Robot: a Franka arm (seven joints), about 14 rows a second.
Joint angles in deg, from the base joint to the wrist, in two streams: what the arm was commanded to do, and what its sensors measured. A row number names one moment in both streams.
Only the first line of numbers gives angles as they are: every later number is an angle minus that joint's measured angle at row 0.
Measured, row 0: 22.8, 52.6, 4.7, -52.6, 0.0, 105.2, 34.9
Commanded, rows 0 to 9: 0.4, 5.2, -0.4, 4.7, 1.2, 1.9, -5.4; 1.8, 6.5, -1.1, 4.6, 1.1, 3.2, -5.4; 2.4, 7.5, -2.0, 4.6, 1.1, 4.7, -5.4; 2.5, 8.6, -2.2, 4.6, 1.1, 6.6, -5.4; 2.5, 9.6, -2.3, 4.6, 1.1, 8.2, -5.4; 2.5, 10.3, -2.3, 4.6, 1.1, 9.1, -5.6; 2.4, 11.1, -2.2, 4.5, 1.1, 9.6, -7.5; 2.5, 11.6, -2.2, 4.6, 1.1, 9.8, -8.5; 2.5, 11.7, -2.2, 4.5, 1.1, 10.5, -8.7; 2.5, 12.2, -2.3, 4.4, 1.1, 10.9, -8.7
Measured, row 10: 1.8, 10.8, -1.3, 1.3, 0.0, 10.9, -6.9
